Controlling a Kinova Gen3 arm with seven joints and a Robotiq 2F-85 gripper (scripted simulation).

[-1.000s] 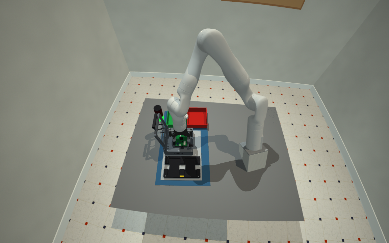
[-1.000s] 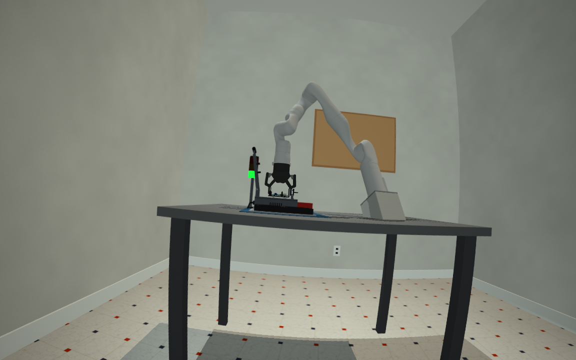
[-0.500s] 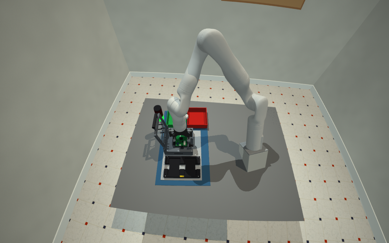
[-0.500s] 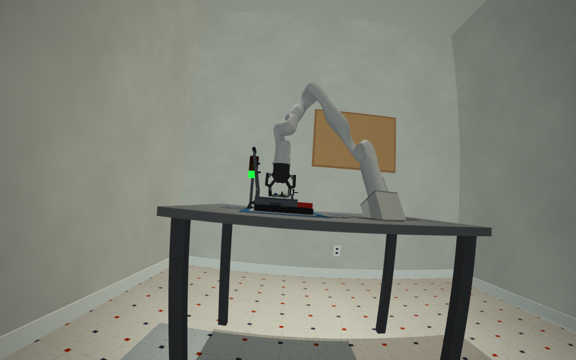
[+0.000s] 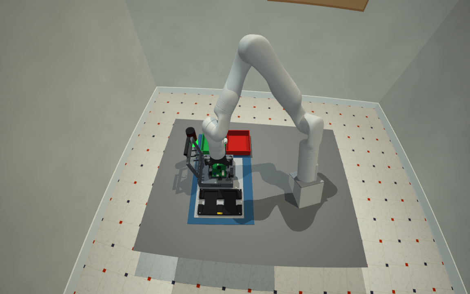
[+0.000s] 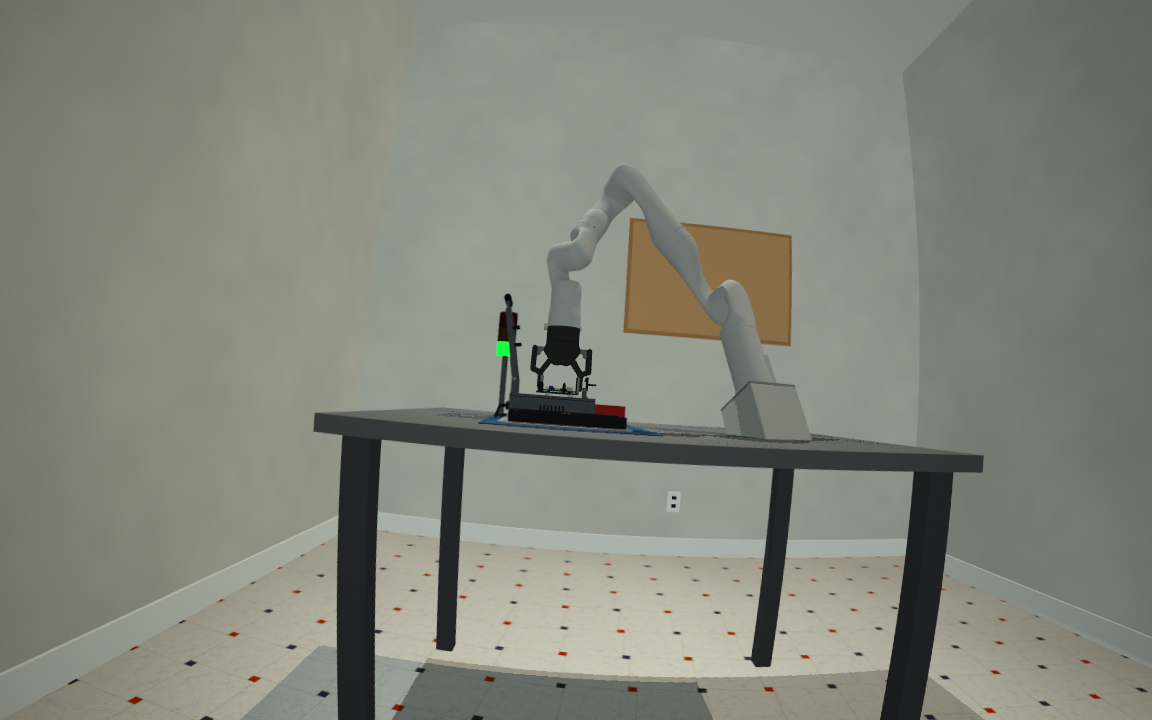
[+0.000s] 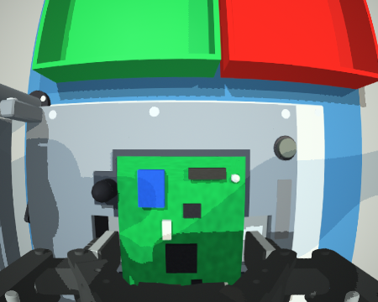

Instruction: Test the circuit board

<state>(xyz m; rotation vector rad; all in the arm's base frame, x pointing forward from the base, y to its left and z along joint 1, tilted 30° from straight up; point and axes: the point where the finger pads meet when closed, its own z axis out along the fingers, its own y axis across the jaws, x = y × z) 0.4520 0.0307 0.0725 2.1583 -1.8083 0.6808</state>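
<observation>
Right now my hand is right at the green circuit board. Also, from my hand: green bin 7 cm ahead, 19 cm to the right, 6 cm below; red bin 8 cm behind, 21 cm to the right, 6 cm below; tester lid 12 cm ahead, 1 cm to the left, 11 cm above.
</observation>
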